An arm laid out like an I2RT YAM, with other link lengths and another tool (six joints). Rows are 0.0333 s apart.
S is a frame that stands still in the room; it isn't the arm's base.
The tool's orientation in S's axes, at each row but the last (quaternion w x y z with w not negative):
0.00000, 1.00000, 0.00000, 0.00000
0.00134, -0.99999, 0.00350, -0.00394
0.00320, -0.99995, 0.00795, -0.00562
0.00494, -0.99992, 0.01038, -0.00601
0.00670, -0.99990, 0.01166, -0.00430
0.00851, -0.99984, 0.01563, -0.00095
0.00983, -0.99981, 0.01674, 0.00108
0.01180, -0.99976, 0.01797, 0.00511
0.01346, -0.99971, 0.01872, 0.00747
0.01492, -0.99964, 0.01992, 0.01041
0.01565, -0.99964, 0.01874, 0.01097
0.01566, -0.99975, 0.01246, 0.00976
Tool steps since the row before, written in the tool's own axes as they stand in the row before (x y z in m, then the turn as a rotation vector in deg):
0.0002, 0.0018, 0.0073, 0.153, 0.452, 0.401
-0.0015, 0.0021, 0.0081, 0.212, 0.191, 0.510
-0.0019, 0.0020, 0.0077, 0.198, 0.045, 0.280
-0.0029, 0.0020, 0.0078, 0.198, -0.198, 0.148
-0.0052, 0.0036, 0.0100, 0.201, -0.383, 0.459
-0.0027, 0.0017, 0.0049, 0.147, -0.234, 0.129
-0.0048, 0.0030, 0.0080, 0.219, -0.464, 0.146
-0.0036, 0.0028, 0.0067, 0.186, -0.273, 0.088
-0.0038, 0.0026, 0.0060, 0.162, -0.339, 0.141
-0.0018, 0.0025, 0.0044, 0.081, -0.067, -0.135
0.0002, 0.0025, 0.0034, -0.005, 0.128, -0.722
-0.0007, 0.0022, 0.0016, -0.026, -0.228, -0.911
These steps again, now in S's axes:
0.0002, -0.0018, -0.0073, 0.153, -0.452, -0.401
-0.0015, -0.0021, -0.0081, 0.215, -0.191, -0.509
-0.0018, -0.0019, -0.0077, 0.200, -0.046, -0.278
-0.0028, -0.0019, -0.0079, 0.204, 0.195, -0.144
-0.0052, -0.0033, -0.0101, 0.214, 0.384, -0.452
-0.0027, -0.0015, -0.0049, 0.155, 0.231, -0.125
-0.0049, -0.0027, -0.0080, 0.234, 0.459, -0.137
-0.0038, -0.0025, -0.0067, 0.195, 0.268, -0.084
-0.0040, -0.0023, -0.0060, 0.173, 0.336, -0.134
-0.0020, -0.0023, -0.0044, 0.086, 0.060, 0.135
0.0000, -0.0024, -0.0035, 0.006, -0.151, 0.718
-0.0008, -0.0021, -0.0017, -0.003, 0.200, 0.918

